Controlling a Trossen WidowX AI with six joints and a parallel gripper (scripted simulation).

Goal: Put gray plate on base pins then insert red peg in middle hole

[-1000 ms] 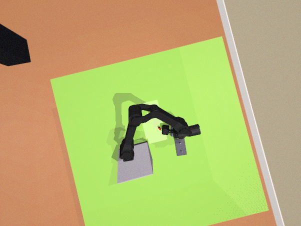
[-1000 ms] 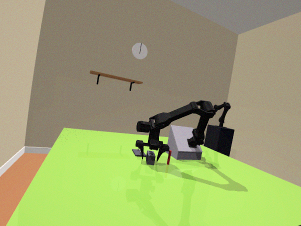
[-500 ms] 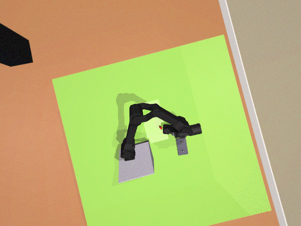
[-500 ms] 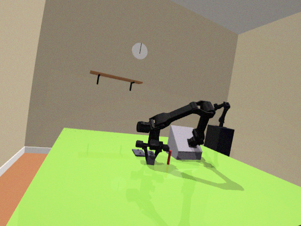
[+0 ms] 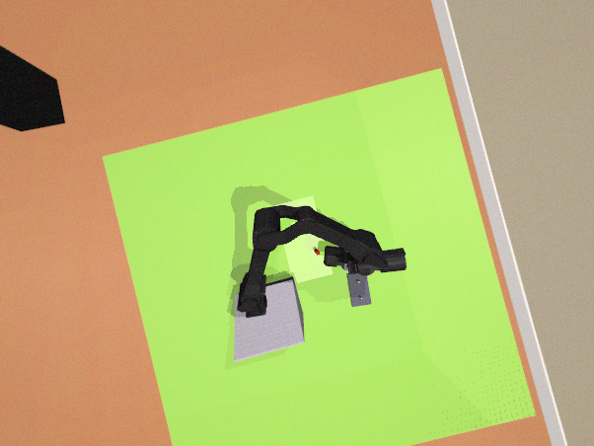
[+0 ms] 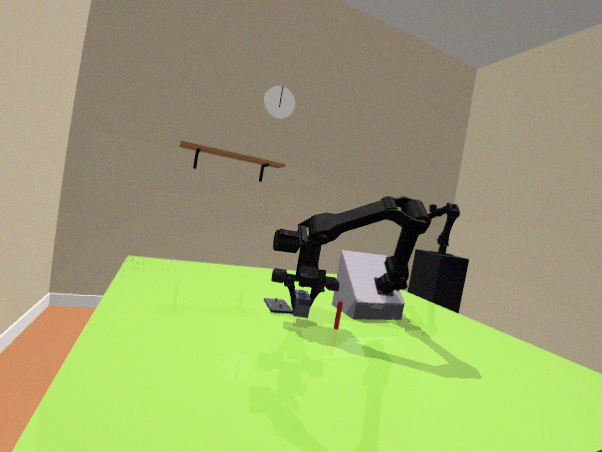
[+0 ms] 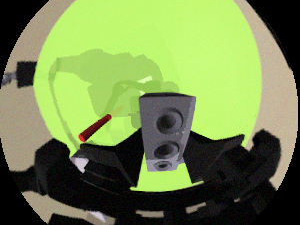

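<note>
Now: the dark base 20 mm ahead of my gripper tip, 140 mm to the right of it and 30 mm below it. Round my gripper tip: red peg 110 mm behind, 30 mm to the left; then gray plate 30 mm above.
</note>
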